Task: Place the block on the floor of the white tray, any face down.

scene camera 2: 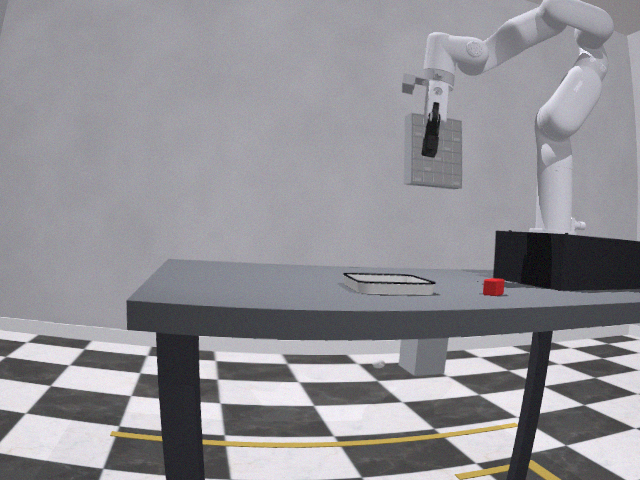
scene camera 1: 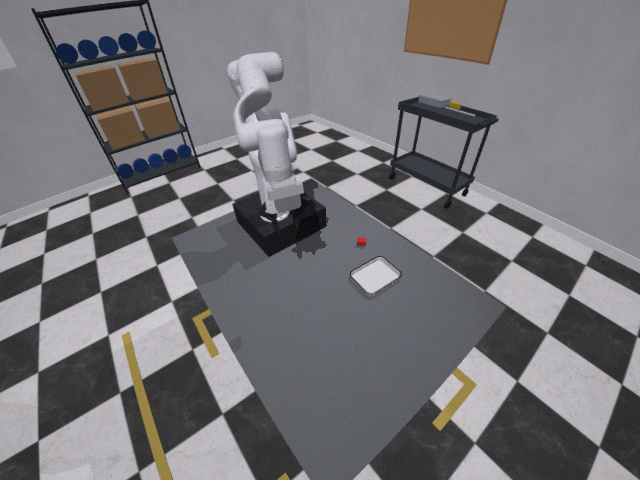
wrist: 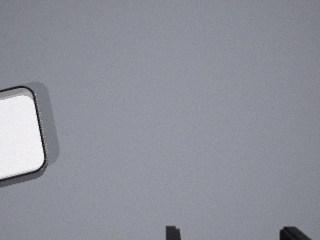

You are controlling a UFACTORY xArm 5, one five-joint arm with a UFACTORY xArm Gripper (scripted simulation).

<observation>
The pictures show: the gripper and a white tray.
</observation>
